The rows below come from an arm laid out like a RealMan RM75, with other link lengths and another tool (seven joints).
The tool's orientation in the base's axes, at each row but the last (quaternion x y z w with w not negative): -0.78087 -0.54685 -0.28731 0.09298; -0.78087 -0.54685 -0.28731 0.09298; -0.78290 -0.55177 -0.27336 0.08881; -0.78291 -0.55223 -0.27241 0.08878; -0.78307 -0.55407 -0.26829 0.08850; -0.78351 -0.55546 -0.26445 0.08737; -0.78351 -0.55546 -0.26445 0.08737; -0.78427 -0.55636 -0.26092 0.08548
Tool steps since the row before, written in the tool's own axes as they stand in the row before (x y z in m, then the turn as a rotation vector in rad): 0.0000 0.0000 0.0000 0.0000 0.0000 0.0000; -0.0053 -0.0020 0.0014 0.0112 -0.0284 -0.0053; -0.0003 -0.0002 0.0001 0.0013 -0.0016 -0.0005; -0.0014 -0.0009 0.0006 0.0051 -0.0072 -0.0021; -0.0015 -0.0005 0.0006 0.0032 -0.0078 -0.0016; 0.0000 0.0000 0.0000 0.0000 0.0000 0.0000; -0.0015 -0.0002 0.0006 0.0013 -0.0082 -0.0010; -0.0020 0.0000 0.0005 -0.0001 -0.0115 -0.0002
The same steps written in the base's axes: 0.0000 0.0000 0.0000 0.0000 0.0000 0.0000; -0.0026 -0.0028 -0.0044 -0.0250 0.0175 0.0057; -0.0002 -0.0001 -0.0003 -0.0013 0.0014 0.0008; -0.0010 -0.0005 -0.0014 -0.0060 0.0059 0.0033; -0.0006 -0.0008 -0.0014 -0.0069 0.0048 0.0018; 0.0000 0.0000 0.0000 0.0000 0.0000 0.0000; -0.0004 -0.0009 -0.0013 -0.0075 0.0037 0.0002; -0.0003 -0.0014 -0.0014 -0.0106 0.0040 -0.0017
